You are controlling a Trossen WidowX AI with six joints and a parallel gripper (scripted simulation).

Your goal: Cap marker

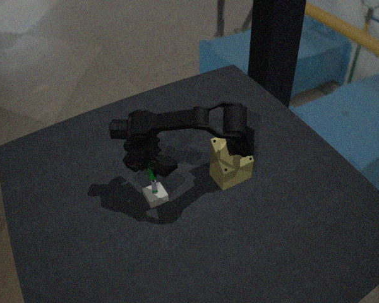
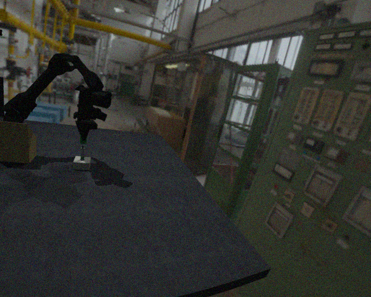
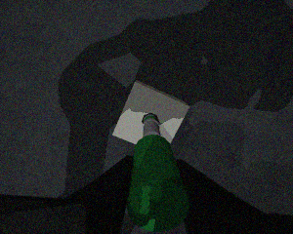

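The white holder block is 11 cm below my gripper tip. Also, from my gripper tip: green cap (1 cm above).
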